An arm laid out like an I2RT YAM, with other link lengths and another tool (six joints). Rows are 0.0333 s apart.
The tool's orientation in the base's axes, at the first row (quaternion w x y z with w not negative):
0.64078, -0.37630, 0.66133, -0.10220
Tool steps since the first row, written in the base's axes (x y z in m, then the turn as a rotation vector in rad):
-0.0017, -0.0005, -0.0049, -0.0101, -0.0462, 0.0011
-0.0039, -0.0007, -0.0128, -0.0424, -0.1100, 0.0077
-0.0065, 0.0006, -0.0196, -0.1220, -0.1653, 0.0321
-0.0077, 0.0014, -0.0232, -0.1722, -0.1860, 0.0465
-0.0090, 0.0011, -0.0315, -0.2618, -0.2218, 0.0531
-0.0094, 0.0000, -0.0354, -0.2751, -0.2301, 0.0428
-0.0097, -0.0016, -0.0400, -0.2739, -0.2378, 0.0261
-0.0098, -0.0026, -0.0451, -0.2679, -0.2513, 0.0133
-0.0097, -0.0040, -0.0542, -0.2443, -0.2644, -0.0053
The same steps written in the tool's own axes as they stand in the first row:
0.0039, 0.0033, -0.0010, 0.0271, -0.0291, -0.0255
0.0099, 0.0088, -0.0018, 0.0588, -0.0658, -0.0786
0.0140, 0.0149, -0.0027, 0.0664, -0.0901, -0.1752
0.0162, 0.0181, -0.0030, 0.0631, -0.0950, -0.2311
0.0226, 0.0235, -0.0030, 0.0712, -0.0911, -0.3274
0.0263, 0.0253, -0.0031, 0.0830, -0.0857, -0.3409
0.0308, 0.0271, -0.0032, 0.1008, -0.0812, -0.3399
0.0354, 0.0296, -0.0028, 0.1198, -0.0848, -0.3370
0.0433, 0.0342, -0.0018, 0.1448, -0.0911, -0.3168

